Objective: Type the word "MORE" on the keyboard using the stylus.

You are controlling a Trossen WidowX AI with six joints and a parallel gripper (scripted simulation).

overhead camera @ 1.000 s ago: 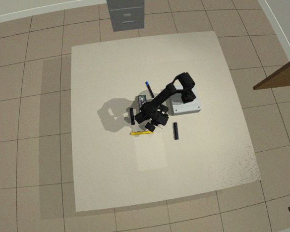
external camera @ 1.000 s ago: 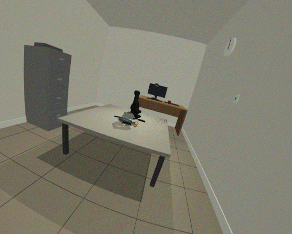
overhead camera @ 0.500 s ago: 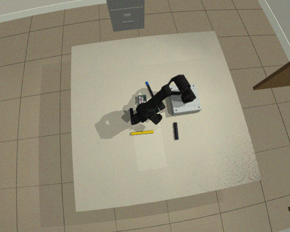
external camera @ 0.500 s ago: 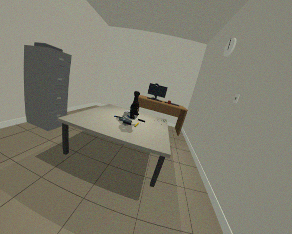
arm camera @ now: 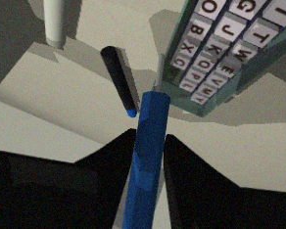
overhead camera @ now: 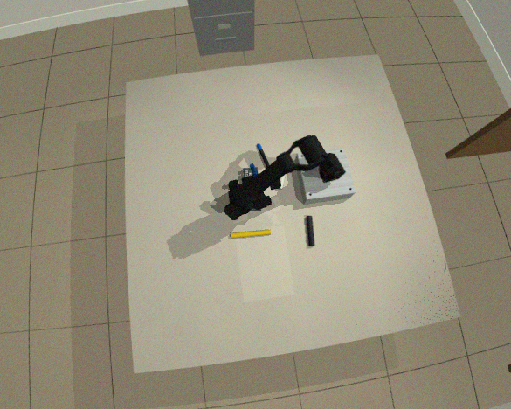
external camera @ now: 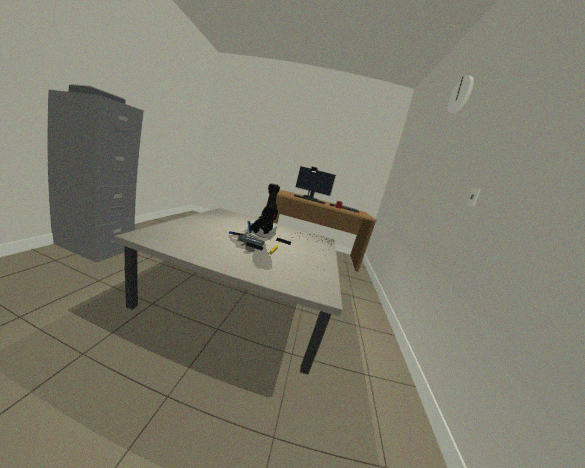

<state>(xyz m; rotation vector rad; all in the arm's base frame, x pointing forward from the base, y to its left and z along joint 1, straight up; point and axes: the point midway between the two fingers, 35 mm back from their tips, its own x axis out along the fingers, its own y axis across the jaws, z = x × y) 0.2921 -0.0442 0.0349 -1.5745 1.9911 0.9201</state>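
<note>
My gripper tip is 1 cm past the grey stylus tip, 1 cm to the right of it and 4 cm above it. Round my gripper tip: stylus (1 cm below); white cylinder (11 cm behind, 2 cm to the left, 8 cm below); yellow pencil (8 cm ahead, 21 cm to the left, 8 cm below).
</note>
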